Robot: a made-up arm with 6 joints.
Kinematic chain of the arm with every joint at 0, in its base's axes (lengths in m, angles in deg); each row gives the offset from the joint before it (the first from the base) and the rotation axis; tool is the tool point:
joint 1: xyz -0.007 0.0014 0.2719 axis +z
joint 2: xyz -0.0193 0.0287 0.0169 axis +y
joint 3: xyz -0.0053 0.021 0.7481 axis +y
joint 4: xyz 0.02 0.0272 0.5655 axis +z
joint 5: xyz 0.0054 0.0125 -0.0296 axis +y
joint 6: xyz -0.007 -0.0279 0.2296 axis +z
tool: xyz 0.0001 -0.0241 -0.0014
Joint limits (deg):
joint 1: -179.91..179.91
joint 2: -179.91..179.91
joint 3: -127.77..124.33
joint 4: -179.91..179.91
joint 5: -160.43..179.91
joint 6: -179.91..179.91
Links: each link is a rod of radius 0.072 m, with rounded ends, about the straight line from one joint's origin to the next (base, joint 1, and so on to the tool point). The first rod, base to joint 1, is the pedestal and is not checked.
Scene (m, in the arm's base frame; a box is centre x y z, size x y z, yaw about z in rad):
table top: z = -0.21
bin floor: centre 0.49 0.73 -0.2 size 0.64 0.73 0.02 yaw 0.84
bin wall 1: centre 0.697 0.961 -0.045 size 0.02 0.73 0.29 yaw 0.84
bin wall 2: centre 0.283 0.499 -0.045 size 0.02 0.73 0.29 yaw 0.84
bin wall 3: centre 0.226 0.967 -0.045 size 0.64 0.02 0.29 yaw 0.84
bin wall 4: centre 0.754 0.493 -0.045 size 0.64 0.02 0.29 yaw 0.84
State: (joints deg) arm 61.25 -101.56 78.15 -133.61 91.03 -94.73
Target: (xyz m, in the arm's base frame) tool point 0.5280 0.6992 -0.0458
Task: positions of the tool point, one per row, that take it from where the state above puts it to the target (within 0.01 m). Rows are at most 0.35 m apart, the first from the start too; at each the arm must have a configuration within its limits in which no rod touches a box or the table.
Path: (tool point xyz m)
1: -0.4171 -0.9013 0.8641
2: -0.3297 -0.7296 1.0931
3: -0.2134 -0.5136 1.2604
4: -0.0770 -0.2706 1.3546
5: 0.0693 -0.0190 1.3698
6: 0.2141 0.2219 1.3064
7: 0.3461 0.4345 1.1709
8: 0.4549 0.6038 0.9751
9: 0.5321 0.7189 0.7357
10: 0.5714 0.7732 0.4718
11: 0.5699 0.7654 0.2044
12: 0.5280 0.6993 -0.0458

